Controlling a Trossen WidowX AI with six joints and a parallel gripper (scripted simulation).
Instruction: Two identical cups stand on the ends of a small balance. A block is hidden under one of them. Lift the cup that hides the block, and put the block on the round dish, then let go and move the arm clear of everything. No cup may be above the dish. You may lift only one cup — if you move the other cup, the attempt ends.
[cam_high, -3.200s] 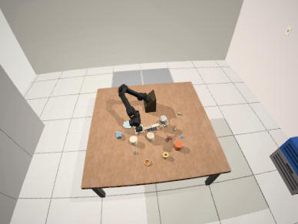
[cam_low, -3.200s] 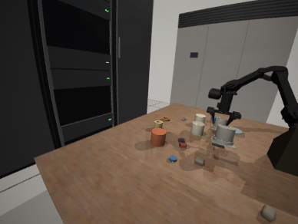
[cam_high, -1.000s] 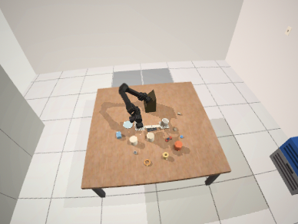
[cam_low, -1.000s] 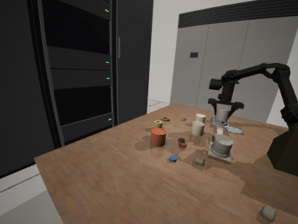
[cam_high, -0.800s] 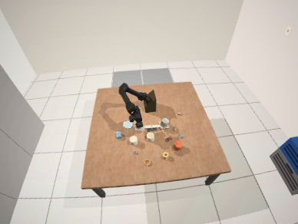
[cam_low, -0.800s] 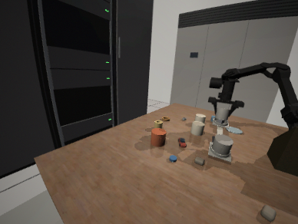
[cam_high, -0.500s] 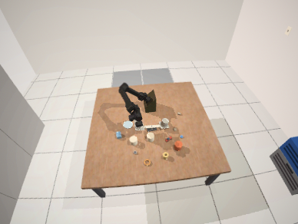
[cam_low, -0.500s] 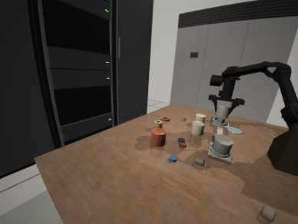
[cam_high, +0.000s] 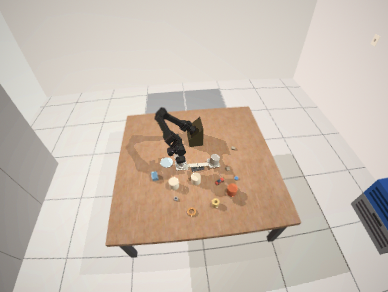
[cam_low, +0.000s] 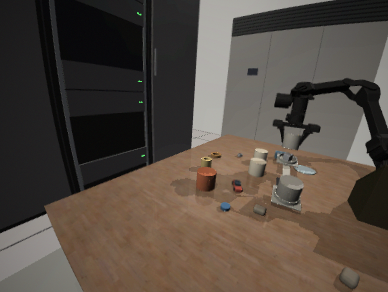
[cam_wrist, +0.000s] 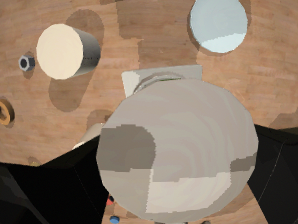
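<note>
My gripper tip is now 60 mm above the grey block and 10 mm to the right of it. From my gripper tip the other things lie so: blue block 200 mm to the right, 130 mm below, 30 mm ahead; then round pale blue dish 140 mm below, 110 mm to the right, 100 mm behind; then grey cup 20 mm to the right, 10 mm above.
</note>
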